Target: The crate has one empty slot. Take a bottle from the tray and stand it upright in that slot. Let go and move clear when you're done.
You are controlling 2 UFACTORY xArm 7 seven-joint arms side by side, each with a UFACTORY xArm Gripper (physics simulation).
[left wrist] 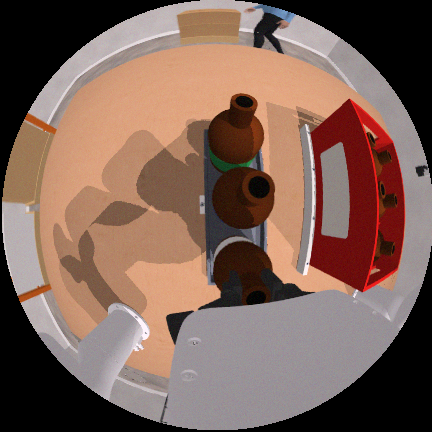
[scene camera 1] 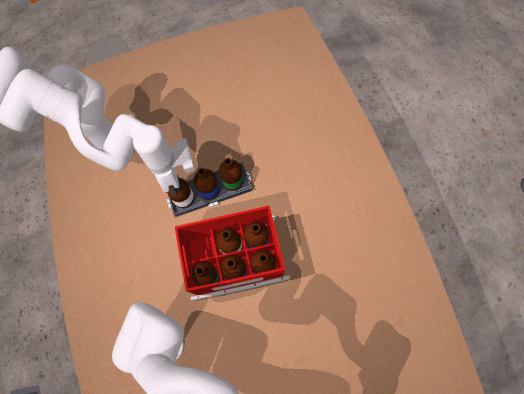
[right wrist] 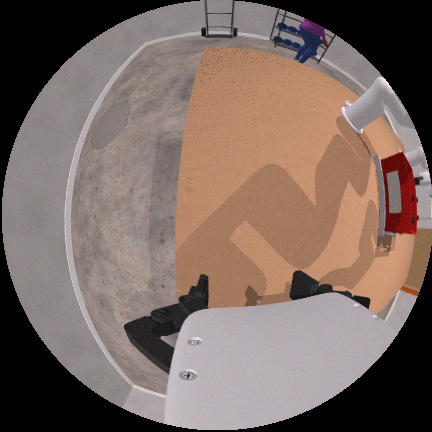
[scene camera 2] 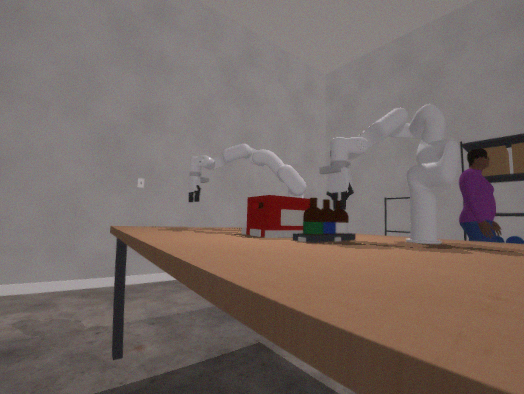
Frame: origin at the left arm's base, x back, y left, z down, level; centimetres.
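Where they show: left gripper, fingertip midpoint: (left wrist: pixel 247 282) (scene camera 1: pixel 175 185) (scene camera 2: pixel 339 209); right gripper, fingertip midpoint: (right wrist: pixel 251 287) (scene camera 2: pixel 193 201); left arm's base, origin of the base link: (left wrist: pixel 127 321) (scene camera 2: pixel 423 242); right arm's base, origin of the base link: (left wrist: pixel 359 292) (right wrist: pixel 351 119).
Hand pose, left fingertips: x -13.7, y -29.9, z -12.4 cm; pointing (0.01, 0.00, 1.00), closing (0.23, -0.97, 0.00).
Note:
Each offset is from my left fingertips to the top centre of the thing. "pt": to the spot under its first point. Level surfaces: height alone.
The left gripper (scene camera 1: pixel 173 189) (scene camera 2: pixel 339 203) (left wrist: pixel 251 283) is shut on the neck of the white-label brown bottle @[dx +0.0, dy +0.0, dz -3.6 cm] (scene camera 1: pixel 183 199) (scene camera 2: pixel 341 216) (left wrist: pixel 240 256). That bottle stands at the left end of the dark tray @[dx -8.7, dy -2.1, dz +9.9 cm] (scene camera 1: pixel 176 212) (scene camera 2: pixel 325 238) (left wrist: pixel 217 231) in scene camera 1. A blue-label bottle @[dx -8.8, dy -2.0, dz -3.6 cm] (scene camera 1: pixel 206 183) (left wrist: pixel 236 207) and a green-label bottle @[dx -17.2, dy -3.5, dz -3.6 cm] (scene camera 1: pixel 231 173) (left wrist: pixel 235 135) stand beside it. The red crate @[dx -4.1, dy -26.5, dz -5.1 cm] (scene camera 1: pixel 222 220) (scene camera 2: pixel 257 216) (left wrist: pixel 362 200) (right wrist: pixel 392 225) holds several bottles; its empty slot @[pt dx +4.4, dy -16.4, dz +11.6 cm] (scene camera 1: pixel 195 245) is at the upper left in scene camera 1. The right gripper (scene camera 2: pixel 194 195) (right wrist: pixel 250 287) is open, empty and away from the crate.
The crate stands just below the tray in scene camera 1. The right arm (scene camera 1: pixel 150 340) reaches in from the bottom of that view, below the crate. In scene camera 2 a person (scene camera 2: pixel 477 195) stands behind the table @[dz +12.4 cm] (scene camera 2: pixel 300 280), near a shelf unit.

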